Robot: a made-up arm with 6 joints.
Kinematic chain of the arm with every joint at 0, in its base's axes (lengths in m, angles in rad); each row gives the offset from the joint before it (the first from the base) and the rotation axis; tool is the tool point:
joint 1: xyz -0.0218 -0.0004 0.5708 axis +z
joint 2: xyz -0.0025 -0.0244 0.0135 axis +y
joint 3: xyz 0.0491 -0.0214 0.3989 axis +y
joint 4: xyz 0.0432 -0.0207 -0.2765 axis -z
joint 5: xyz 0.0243 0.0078 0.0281 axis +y
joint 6: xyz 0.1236 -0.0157 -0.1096 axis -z
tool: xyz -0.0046 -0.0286 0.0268
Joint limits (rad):
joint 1: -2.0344..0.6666
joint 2: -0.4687..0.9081
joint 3: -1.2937..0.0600
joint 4: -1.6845..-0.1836
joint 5: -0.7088..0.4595
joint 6: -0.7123..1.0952
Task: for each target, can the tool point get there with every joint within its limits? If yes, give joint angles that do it. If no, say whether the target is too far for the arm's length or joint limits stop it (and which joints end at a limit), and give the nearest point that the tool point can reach.
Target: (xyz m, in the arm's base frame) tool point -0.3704 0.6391 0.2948
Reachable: no: joint limits stop it (at a limit: joint 1, joint 2, joint 4, joint 6) | nearest point 0.0789 0.2205 0.5068 | short by 0.650 m
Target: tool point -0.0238 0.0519 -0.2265
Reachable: no: joint limits stop it (at a limit: joint 1, joint 2, joint 5, joint 6) | nearest point 0.1718 0.1109 0.3950 | short by 0.654 m
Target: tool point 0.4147 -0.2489 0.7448
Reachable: yes | joints -0.5911 0.3258 -0.9800 -1.0738 0.2354 -0.5685
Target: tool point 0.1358 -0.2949 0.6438
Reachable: yes | joints -1.0535 0.2729 -0.3213 -0.6301 -0.1083 0.7421
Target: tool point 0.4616 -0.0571 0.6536
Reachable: yes | joints -0.2565 0.6399 -1.0184 -1.2562 -0.4336 0.8884
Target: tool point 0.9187 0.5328 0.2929
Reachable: no: too far | nearest point 0.5423 0.3194 0.5112 | short by 0.485 m
